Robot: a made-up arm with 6 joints.
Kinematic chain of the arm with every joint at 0, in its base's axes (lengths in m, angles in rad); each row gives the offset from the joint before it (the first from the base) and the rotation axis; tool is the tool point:
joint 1: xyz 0 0 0.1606 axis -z
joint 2: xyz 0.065 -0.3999 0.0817 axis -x
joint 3: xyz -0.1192 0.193 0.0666 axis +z
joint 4: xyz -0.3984 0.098 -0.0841 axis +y
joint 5: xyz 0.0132 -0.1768 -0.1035 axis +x
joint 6: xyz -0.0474 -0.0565 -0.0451 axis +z
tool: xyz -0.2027 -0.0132 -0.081
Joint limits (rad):
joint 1: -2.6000..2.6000
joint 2: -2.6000..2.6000
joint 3: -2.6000..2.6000
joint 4: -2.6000..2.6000
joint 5: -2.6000..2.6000
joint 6: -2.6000..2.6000
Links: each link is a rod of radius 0.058 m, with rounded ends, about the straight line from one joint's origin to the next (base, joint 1, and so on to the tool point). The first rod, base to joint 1, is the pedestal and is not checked.
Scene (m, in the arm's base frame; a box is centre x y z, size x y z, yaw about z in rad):
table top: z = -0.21
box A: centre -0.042 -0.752 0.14 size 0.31 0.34 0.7 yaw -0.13
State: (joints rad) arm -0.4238 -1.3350 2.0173 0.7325 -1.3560 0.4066
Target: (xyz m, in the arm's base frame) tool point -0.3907 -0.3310 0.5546
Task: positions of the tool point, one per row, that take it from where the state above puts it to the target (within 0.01 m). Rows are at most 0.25 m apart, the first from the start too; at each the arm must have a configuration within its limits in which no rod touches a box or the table.
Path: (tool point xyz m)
1: 0.5370 -0.4584 0.0817
2: 0.4617 -0.5340 0.0896
3: 0.3751 -0.5918 0.1028
4: 0.2893 -0.4735 -0.0155
5: 0.2221 -0.2976 0.0108
6: 0.1477 -0.1711 0.1622
7: 0.1128 -0.2838 0.2642
8: -0.0032 -0.3763 0.3690
9: -0.1842 -0.4032 0.4686
10: -0.3907 -0.3310 0.5546

